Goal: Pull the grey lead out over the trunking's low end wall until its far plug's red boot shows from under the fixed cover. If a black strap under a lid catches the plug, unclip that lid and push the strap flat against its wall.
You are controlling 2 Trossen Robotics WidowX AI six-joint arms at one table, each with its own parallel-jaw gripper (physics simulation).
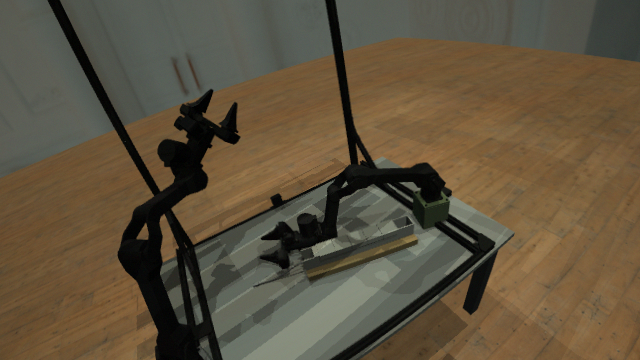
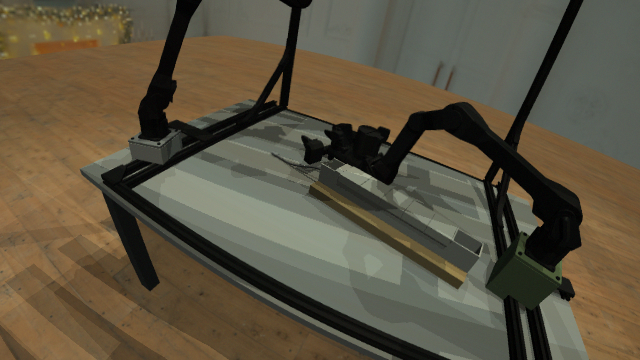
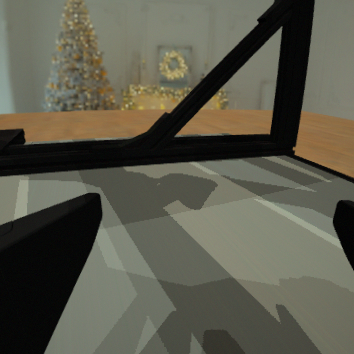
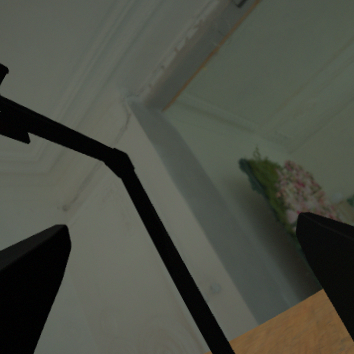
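Pixels of known places: left gripper, fingertip midpoint: (image 1: pixel 260 247) (image 2: pixel 313 133) (image 3: pixel 218 208); right gripper, fingertip midpoint: (image 1: pixel 223 95) (image 4: pixel 184 230); left arm's base, link origin: (image 1: pixel 431 196) (image 2: pixel 540 255); right arm's base, link origin: (image 2: pixel 155 134).
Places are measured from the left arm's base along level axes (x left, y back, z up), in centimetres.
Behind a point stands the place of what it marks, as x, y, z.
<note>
The grey trunking (image 1: pixel 360 246) (image 2: pixel 462 257) {7.9, -12.8, -5.6} lies slantwise on the table, with pale lids (image 2: pixel 417 207) {5.7, -26.5, -3.1} along its top and an open-topped stretch at its right end. The thin grey lead (image 1: pixel 278 278) {10.7, -60.2, -9.7} (image 2: pixel 283 160) {11.0, -64.4, -10.4} lies on the table beyond the trunking's left end. No red boot or black strap can be made out. My left gripper (image 1: pixel 262 247) {-0.3, -65.1, -4.5} (image 2: pixel 315 135) {-0.3, -65.1, -4.5} (image 3: pixel 218 208) {-0.3, -65.1, -4.5} is open and empty, low over the table near that left end, close to the lead. My right gripper (image 1: pixel 223 97) {-3.5, -58.8, 50.1} (image 4: pixel 184 230) {-3.5, -58.8, 50.1} is open and empty, raised high at the left, far from the trunking.
A tan bar (image 1: pixel 365 257) {12.2, -29.6, -8.4} (image 2: pixel 385 234) {12.5, -28.5, -8.7} lies along the trunking's near side. The left arm reaches over the trunking's far side from its green mounting block (image 1: pixel 431 212) {5.0, -2.2, -3.1} (image 2: pixel 525 277) {5.0, -0.6, -3.1}. The right arm stands on a grey block (image 2: pixel 155 147) {42.3, -77.2, -4.0}. Black frame rails and posts border the table.
</note>
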